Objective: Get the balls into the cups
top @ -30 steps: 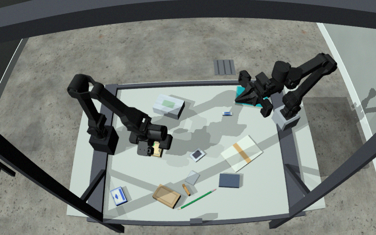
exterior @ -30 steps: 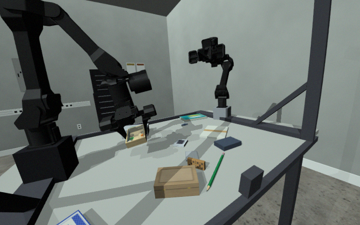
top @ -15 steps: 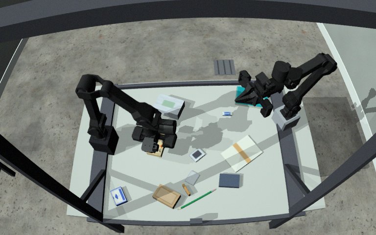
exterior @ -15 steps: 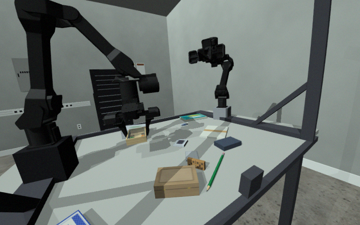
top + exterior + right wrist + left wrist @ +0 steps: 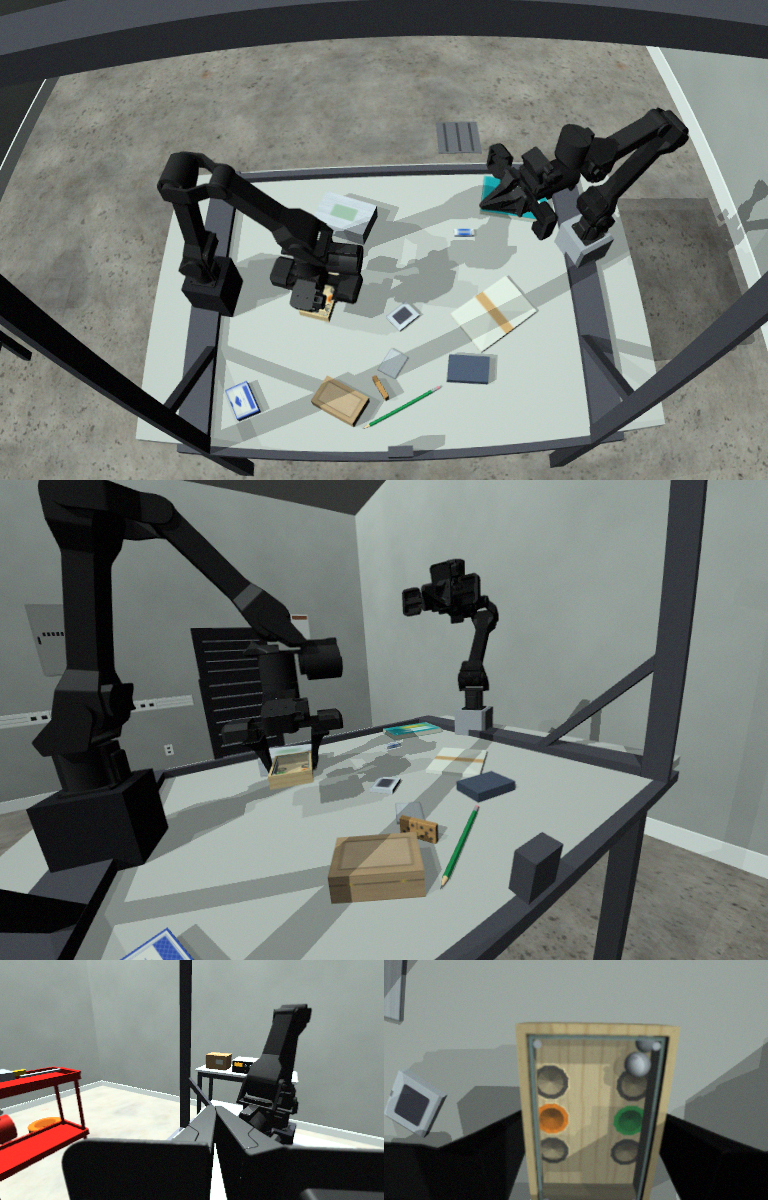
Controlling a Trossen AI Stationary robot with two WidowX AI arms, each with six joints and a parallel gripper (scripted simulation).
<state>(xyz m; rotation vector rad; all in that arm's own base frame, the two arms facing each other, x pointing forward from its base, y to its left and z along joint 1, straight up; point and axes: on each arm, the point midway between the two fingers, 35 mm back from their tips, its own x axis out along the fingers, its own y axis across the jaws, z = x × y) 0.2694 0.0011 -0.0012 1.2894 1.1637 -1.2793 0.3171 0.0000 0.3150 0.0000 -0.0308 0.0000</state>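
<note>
The covered wooden puzzle is 3 cm below my left hand. The rest, counted from my left hand: dark blue block 30 cm to the right, 19 cm behind, 10 cm below; then grey square tile 17 cm to the right, 11 cm below, 4 cm behind; then white box 24 cm ahead, 9 cm below, 7 cm to the right.
</note>
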